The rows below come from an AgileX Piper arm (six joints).
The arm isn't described. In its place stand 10 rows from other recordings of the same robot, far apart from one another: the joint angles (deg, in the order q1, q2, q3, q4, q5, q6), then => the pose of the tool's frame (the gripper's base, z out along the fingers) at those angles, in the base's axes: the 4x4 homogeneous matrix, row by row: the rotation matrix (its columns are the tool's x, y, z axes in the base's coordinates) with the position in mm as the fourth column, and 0 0 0 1 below.
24.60 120.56 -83.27 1.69 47.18 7.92 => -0.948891, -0.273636, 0.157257, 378.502; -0.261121, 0.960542, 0.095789, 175.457; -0.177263, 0.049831, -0.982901, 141.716; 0, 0, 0, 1
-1.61 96.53 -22.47 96.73 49.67 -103.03 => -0.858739, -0.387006, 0.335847, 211.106; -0.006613, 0.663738, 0.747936, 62.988; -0.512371, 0.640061, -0.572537, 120.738; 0, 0, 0, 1
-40.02 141.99 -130.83 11.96 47.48 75.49 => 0.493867, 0.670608, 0.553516, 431.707; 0.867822, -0.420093, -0.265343, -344.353; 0.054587, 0.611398, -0.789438, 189.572; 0, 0, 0, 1
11.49 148.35 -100.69 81.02 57.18 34.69 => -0.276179, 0.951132, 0.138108, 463.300; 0.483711, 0.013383, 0.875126, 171.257; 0.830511, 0.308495, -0.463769, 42.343; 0, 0, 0, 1
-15.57 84.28 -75.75 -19.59 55.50 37.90 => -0.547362, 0.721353, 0.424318, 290.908; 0.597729, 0.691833, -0.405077, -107.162; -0.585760, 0.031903, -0.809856, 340.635; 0, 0, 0, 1
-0.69 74.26 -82.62 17.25 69.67 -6.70 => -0.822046, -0.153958, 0.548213, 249.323; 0.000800, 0.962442, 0.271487, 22.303; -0.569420, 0.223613, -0.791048, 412.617; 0, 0, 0, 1
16.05 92.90 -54.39 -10.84 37.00 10.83 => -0.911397, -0.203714, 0.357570, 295.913; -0.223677, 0.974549, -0.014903, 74.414; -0.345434, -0.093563, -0.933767, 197.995; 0, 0, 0, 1
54.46 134.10 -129.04 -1.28 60.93 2.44 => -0.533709, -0.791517, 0.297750, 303.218; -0.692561, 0.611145, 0.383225, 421.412; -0.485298, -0.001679, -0.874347, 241.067; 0, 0, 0, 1
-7.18 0.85 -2.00 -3.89 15.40 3.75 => -0.158968, 0.142608, 0.976930, 54.331; 0.020013, 0.989775, -0.141227, -8.497; -0.987081, -0.002899, -0.160196, 199.929; 0, 0, 0, 1
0.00 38.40 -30.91 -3.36 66.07 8.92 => -0.919932, 0.141805, 0.365537, 87.403; 0.131303, 0.989894, -0.053571, -4.875; -0.369439, -0.001286, -0.929254, 255.168; 0, 0, 0, 1
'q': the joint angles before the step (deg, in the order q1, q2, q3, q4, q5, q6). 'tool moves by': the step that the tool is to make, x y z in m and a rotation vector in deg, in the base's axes. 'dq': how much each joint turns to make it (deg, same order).
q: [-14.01, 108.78, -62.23, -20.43, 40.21, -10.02]
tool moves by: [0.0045, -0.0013, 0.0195, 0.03, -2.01, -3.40]
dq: [0.00, -1.70, -2.56, 1.02, 2.97, 2.06]
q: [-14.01, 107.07, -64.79, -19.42, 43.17, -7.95]
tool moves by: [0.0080, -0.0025, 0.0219, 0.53, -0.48, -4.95]
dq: [0.00, -0.49, -5.00, 1.53, 6.08, 2.60]
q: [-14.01, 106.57, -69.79, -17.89, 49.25, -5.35]
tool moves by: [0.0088, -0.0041, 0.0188, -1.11, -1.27, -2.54]
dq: [0.01, 0.00, -4.52, -0.64, 3.68, 1.96]
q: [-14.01, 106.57, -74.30, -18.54, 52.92, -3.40]
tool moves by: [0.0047, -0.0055, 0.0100, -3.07, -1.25, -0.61]
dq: [0.00, 0.01, -2.02, -3.33, 0.64, 2.00]
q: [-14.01, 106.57, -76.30, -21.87, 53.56, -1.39]
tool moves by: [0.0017, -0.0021, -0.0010, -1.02, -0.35, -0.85]
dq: [0.00, 0.44, -0.26, -1.46, -0.26, 1.70]
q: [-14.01, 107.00, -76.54, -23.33, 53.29, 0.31]
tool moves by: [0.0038, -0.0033, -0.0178, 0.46, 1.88, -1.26]
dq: [-0.29, 2.78, -0.06, -0.41, -0.37, 1.39]
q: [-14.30, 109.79, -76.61, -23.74, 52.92, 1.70]
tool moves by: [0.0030, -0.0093, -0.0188, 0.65, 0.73, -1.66]
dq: [-1.31, 2.90, -0.06, -0.13, -1.76, 1.11]
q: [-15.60, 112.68, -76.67, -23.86, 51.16, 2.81]
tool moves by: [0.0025, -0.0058, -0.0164, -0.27, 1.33, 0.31]
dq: [-0.62, 2.52, -0.01, -1.13, -1.38, 0.16]
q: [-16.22, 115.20, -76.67, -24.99, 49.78, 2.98]
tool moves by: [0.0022, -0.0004, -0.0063, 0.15, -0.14, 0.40]
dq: [-0.02, 0.94, 0.01, -0.11, -1.14, 0.04]
